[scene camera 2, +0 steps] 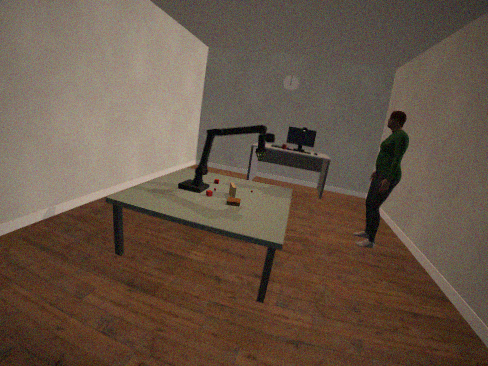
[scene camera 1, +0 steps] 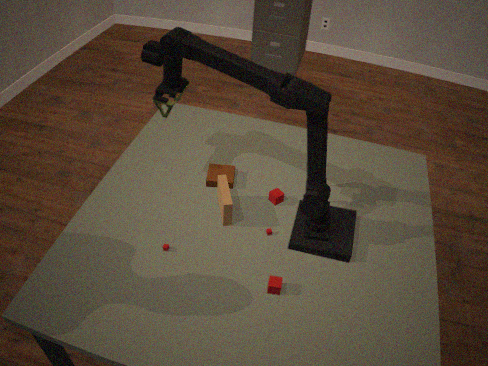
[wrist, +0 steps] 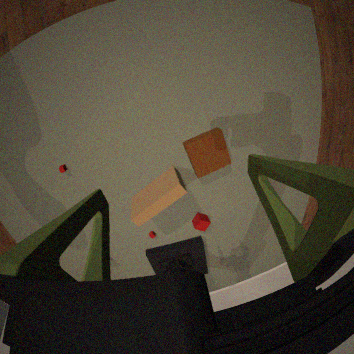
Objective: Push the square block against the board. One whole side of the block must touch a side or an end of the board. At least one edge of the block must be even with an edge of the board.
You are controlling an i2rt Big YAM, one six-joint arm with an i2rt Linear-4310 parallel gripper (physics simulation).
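Frame: origin at the arm's base, x left, y back, z up, level; metres.
Where they show: gripper, fingertip midpoint: point(scene camera 2: 260, 160) point(scene camera 1: 170, 109) point(wrist: 176, 179); arm's base at its link origin: point(scene camera 2: 197, 184) point(scene camera 1: 316, 226) point(wrist: 175, 262).
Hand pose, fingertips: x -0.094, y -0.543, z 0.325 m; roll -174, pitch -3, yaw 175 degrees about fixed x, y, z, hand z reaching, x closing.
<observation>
Things, the pixels of their centre, and the offset from my fingertips.
- square block at the middle of its body: point(wrist: 207, 152) point(scene camera 1: 220, 175) point(scene camera 2: 233, 201) dy +0.153, dx -0.108, dz -0.346 m
- board at the middle of its body: point(wrist: 155, 194) point(scene camera 1: 224, 199) point(scene camera 2: 232, 190) dy +0.205, dx +0.058, dz -0.309 m
- tiny red cube at the middle of its body: point(wrist: 151, 234) point(scene camera 1: 269, 231) dy +0.382, dx +0.130, dz -0.353 m
- tiny cube at the middle of its body: point(wrist: 62, 168) point(scene camera 1: 166, 247) dy +0.059, dx +0.285, dz -0.353 m
- larger red cube at the middle of its body: point(scene camera 1: 274, 285) dy +0.433, dx +0.358, dz -0.341 m
The square block point(scene camera 1: 216, 170) point(scene camera 2: 233, 202) point(wrist: 207, 152) is orange-brown and lies flat on the table. The board point(scene camera 1: 225, 202) point(scene camera 2: 232, 190) point(wrist: 159, 196) is light wood and stands upright on its long narrow edge. In the wrist view, one side of the block faces the board's near end, with a strip of table between them; in scene camera 1 the board's top partly hides the block. My gripper point(scene camera 1: 171, 103) point(scene camera 2: 260, 155) point(wrist: 176, 179) is open and empty, high above the table, toward its far left in scene camera 1, apart from both.
A red cube point(scene camera 1: 276, 196) point(scene camera 2: 209, 193) point(wrist: 201, 221) lies between the board and the arm's base point(scene camera 1: 327, 247). A tiny red cube point(scene camera 1: 269, 231) point(wrist: 152, 234) lies near the base, another tiny cube point(scene camera 1: 166, 247) point(wrist: 62, 168) farther out. A larger red cube point(scene camera 1: 274, 285) lies nearer scene camera 1.
</observation>
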